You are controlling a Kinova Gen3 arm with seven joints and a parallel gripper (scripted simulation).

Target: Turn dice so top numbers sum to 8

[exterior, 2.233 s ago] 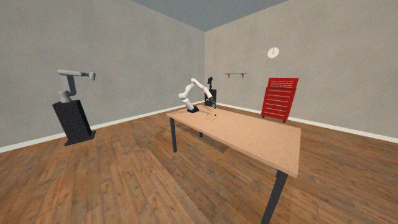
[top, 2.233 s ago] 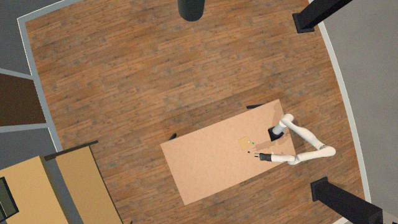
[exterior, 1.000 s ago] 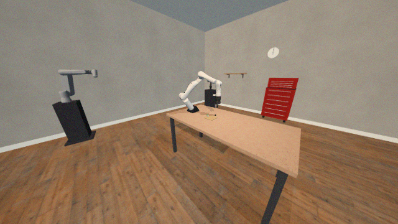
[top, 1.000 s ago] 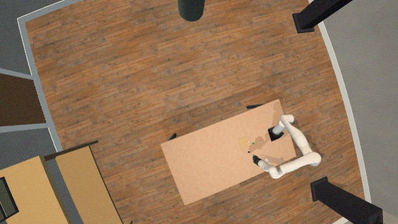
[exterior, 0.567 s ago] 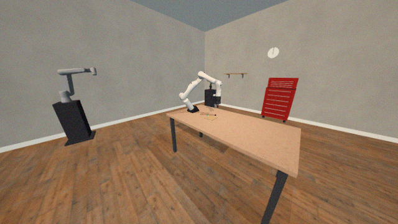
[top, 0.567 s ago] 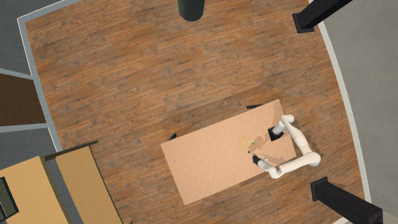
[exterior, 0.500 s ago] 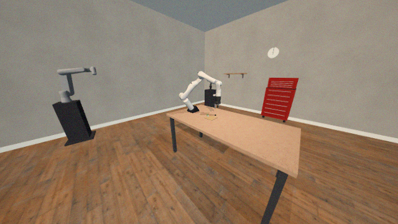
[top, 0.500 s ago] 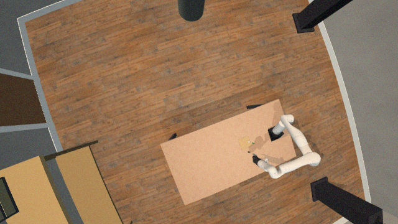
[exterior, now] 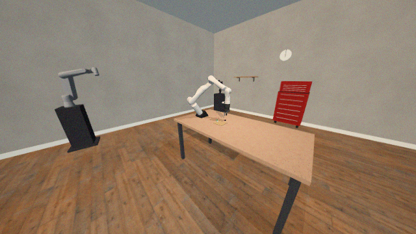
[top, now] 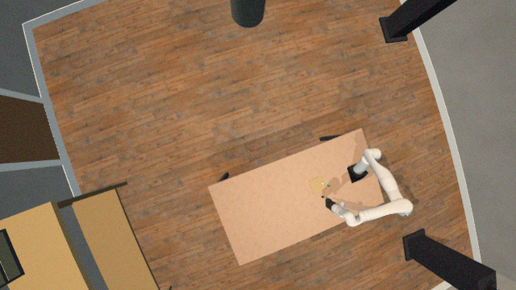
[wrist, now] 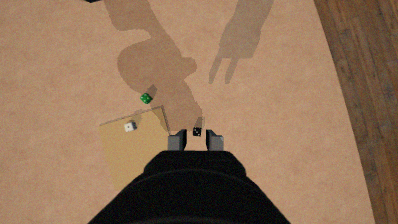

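My hand is 9 cm above the black die. The rest, counted from my hand: green die: 8 cm behind, 9 cm to the right, 9 cm below; tan mat: 2 cm ahead, 13 cm to the right, 9 cm below; white die: 3 cm behind, 13 cm to the right, 8 cm below.
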